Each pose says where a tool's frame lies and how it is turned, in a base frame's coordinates. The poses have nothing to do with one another.
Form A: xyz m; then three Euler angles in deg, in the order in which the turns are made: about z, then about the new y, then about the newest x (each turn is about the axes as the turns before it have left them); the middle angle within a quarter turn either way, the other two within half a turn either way.
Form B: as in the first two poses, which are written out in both.
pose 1, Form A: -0.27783 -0.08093 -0.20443 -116.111 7.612 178.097
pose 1, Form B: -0.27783 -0.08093 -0.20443 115.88 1.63 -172.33
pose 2, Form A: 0.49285 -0.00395 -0.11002 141.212 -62.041 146.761
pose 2, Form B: 0.49285 -0.00395 -0.11002 -112.07 -13.44 -113.78
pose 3, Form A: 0.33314 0.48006 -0.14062 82.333 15.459 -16.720
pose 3, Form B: 0.33314 0.48006 -0.14062 82.37 -14.54 -17.52
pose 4, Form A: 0.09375 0.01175 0.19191 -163.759 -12.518 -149.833
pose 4, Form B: 0.09375 0.01175 0.19191 159.72 -2.26 147.64
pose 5, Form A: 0.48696 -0.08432 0.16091 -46.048 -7.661 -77.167
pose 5, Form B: 0.48696 -0.08432 0.16091 -19.98 42.95 -72.50
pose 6, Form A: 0.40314 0.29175 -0.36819 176.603 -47.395 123.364
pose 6, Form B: 0.40314 0.29175 -0.36819 -136.28 -20.77 -113.46
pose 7, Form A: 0.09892 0.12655 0.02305 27.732 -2.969 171.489
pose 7, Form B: 0.09892 0.12655 0.02305 -27.16 6.56 173.81
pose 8, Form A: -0.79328 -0.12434 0.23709 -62.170 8.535 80.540
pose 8, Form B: -0.79328 -0.12434 0.23709 -24.84 -59.42 71.37
